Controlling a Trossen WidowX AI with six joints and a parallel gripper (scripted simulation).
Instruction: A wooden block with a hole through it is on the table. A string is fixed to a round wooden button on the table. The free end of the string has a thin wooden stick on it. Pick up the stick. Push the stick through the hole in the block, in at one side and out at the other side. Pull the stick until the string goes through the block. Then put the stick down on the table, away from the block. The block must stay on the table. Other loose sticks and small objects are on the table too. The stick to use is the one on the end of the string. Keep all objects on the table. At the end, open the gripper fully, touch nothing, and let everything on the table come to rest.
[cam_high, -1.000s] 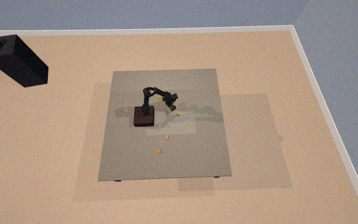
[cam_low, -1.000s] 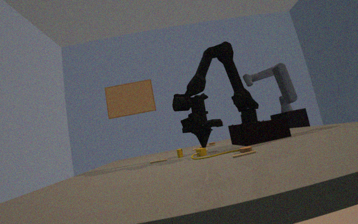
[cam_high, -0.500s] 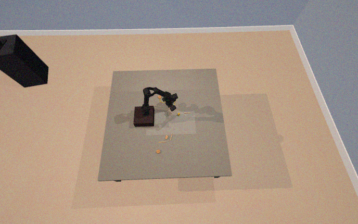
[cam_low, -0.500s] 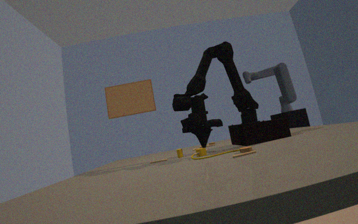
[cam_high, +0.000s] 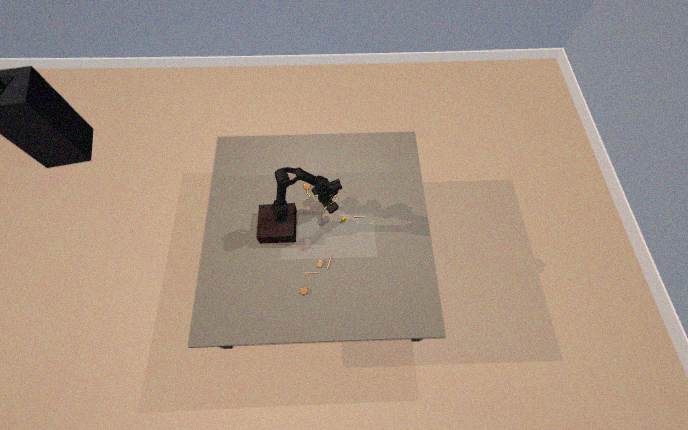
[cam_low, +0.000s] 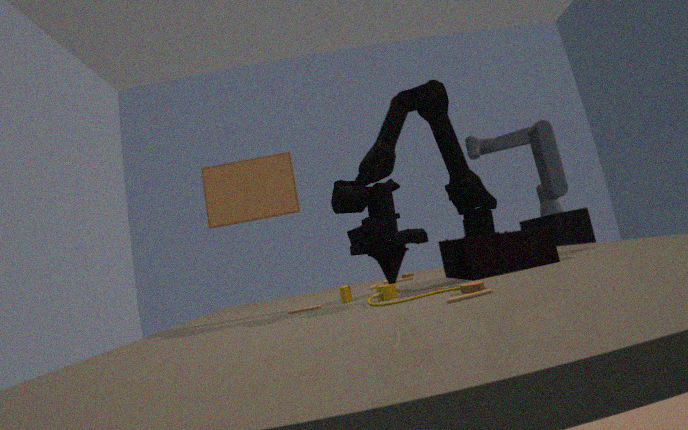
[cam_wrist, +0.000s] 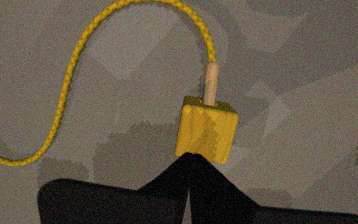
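My gripper tip is 3 cm short of the thin wooden stick, 2 cm above it and 1 cm to the right of it. Also, from my gripper tip: round wooden button (16 cm to the left, 9 cm behind, 2 cm below).
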